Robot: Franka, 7 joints.
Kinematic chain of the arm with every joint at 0, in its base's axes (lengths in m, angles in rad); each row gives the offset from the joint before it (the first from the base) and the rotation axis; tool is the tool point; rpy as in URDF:
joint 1: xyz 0 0 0.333 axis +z
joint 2: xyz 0 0 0 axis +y
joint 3: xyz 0 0 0.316 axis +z
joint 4: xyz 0.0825 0 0 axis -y
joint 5: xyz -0.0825 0 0.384 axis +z
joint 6: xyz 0 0 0 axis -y
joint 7: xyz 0.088 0 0 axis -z
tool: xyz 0 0 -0.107 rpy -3.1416 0 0
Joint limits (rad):
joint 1: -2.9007..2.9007
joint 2: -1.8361..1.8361
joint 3: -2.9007..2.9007
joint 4: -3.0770..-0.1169
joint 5: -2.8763..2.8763
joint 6: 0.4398..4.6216
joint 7: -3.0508..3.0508
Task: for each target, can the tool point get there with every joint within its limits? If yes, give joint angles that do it. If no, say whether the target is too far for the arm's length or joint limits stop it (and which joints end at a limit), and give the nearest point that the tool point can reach.
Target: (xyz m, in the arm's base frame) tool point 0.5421 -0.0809 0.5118
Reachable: yes | joints 2.1159 0.0626 -2.3313 -2.3019 -0.2519 3.4643 2.5487
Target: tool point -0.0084 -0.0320 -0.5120
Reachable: no: joint limits stop it (at a limit: joint 2) | nearest point -0.0255 -0.0971 -0.3283 | short by 0.196 m
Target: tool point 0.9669 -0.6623 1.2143
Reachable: no: too far | nearest point 0.5657 -0.3875 0.8486 | short by 0.608 m
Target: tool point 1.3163 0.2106 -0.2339
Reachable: no: too far | nearest point 0.7796 0.1247 -0.0027 | short by 0.591 m
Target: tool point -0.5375 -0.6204 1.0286
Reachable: no: too far | nearest point -0.4286 -0.4947 0.8876 | short by 0.218 m
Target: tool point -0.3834 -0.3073 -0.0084
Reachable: yes | joints -2.3639 0.8519 -0.0247 -2.1122 -2.1910 2.1306 1.3458
